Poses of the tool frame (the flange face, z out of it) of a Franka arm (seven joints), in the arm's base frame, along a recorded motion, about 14 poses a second.
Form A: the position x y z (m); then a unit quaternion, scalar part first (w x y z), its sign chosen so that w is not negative.
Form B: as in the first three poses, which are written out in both.
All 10 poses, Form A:
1: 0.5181 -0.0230 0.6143 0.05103 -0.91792 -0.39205 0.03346
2: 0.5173 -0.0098 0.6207 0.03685 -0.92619 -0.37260 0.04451
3: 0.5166 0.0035 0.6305 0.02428 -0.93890 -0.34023 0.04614
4: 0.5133 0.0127 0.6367 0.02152 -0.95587 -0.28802 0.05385
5: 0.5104 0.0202 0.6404 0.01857 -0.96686 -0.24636 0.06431
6: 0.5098 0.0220 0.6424 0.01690 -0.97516 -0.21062 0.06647
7: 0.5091 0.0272 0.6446 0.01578 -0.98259 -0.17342 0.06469
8: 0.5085 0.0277 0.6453 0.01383 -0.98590 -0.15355 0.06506
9: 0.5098 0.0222 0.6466 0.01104 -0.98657 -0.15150 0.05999
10: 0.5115 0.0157 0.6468 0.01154 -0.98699 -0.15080 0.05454
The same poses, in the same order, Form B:
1: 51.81 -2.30 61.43 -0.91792 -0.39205 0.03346 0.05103
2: 51.73 -0.98 62.07 -0.92619 -0.37260 0.04451 0.03685
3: 51.66 0.35 63.05 -0.93890 -0.34023 0.04614 0.02428
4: 51.33 1.27 63.67 -0.95587 -0.28802 0.05385 0.02152
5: 51.04 2.02 64.04 -0.96686 -0.24636 0.06431 0.01857
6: 50.98 2.20 64.24 -0.97516 -0.21062 0.06647 0.01690
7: 50.91 2.72 64.46 -0.98259 -0.17342 0.06469 0.01578
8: 50.85 2.77 64.53 -0.98590 -0.15355 0.06506 0.01383
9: 50.98 2.22 64.66 -0.98657 -0.15150 0.05999 0.01104
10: 51.15 1.57 64.68 -0.98699 -0.15080 0.05454 0.01154
